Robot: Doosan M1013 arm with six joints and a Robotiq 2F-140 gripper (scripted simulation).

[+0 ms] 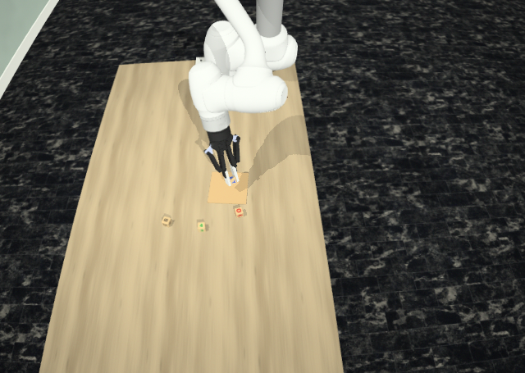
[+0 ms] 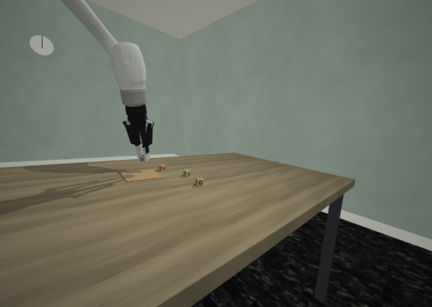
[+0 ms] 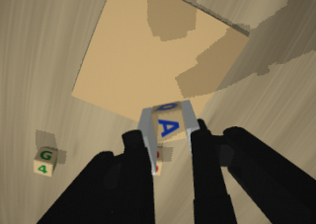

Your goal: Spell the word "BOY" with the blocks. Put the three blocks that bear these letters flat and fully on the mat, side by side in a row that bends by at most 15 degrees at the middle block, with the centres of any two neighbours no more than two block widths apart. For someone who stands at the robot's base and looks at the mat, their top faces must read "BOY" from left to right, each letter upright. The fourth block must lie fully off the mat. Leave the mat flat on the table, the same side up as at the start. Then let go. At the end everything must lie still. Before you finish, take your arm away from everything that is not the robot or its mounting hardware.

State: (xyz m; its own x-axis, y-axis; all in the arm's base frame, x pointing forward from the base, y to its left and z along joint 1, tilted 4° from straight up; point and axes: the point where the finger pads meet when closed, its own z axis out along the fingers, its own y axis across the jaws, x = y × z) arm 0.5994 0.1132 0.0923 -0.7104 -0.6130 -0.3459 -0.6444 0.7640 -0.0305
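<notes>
The tan square mat is 90 mm below my hand, 10 mm to the right of it and 10 mm behind it.
</notes>
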